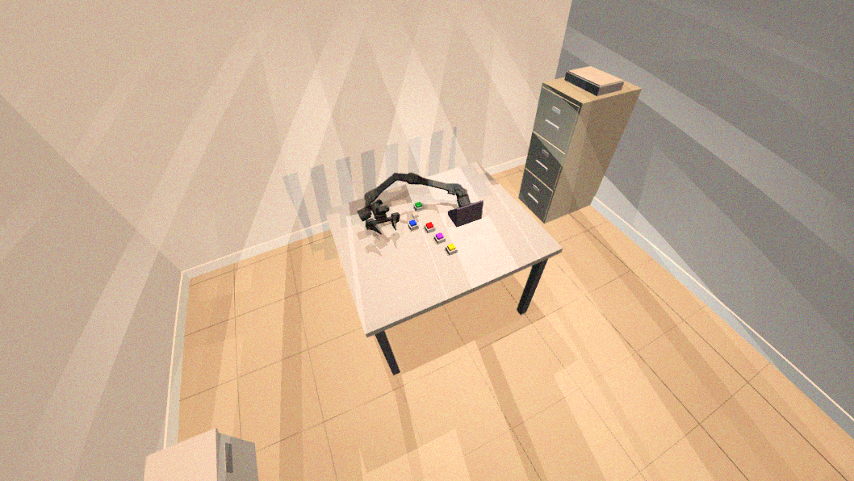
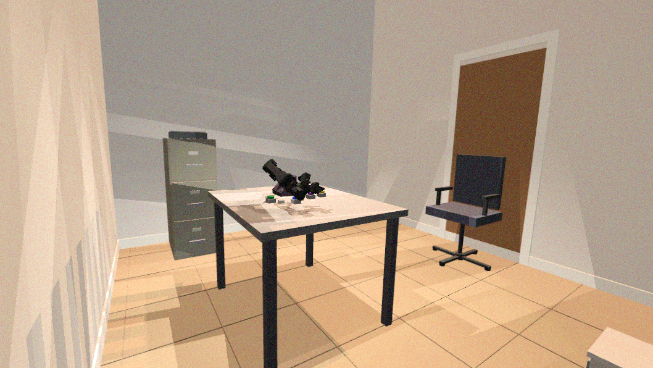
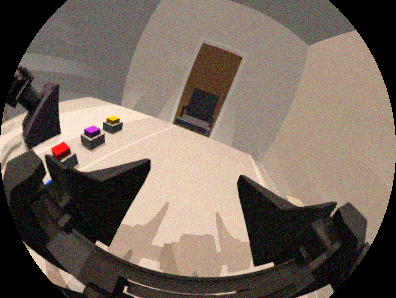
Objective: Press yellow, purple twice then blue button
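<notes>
The yellow button lies 25 cm behind my gripper tip, 21 cm to the left of it and 8 cm below it. Also, from my gripper tip: blue button: 17 cm behind, 8 cm below, 6 cm to the right; then small white block: 22 cm behind, 13 cm to the right, 10 cm below; then red button: 24 cm behind, 8 cm below, 1 cm to the left.
</notes>
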